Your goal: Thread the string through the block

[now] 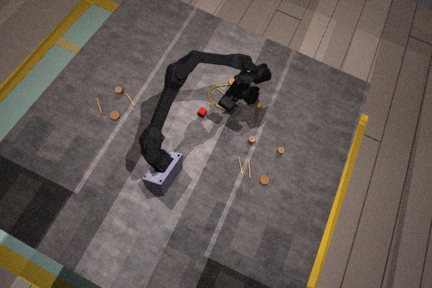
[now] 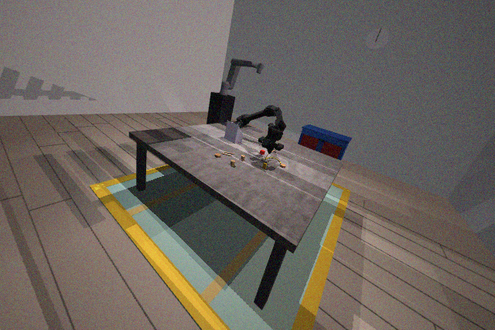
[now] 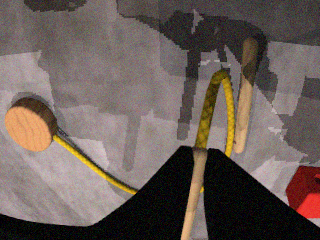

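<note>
Right now my gripper tip is 11 cm past the round wooden block, 17 cm to the left of it and 5 cm above it. From my gripper tip the other things lie so: red block (10 cm behind, 8 cm to the left, 5 cm below); yellow block (5 cm ahead, 12 cm to the right, 4 cm below); round wooden button (11 cm ahead, 4 cm to the left, 6 cm below).
</note>
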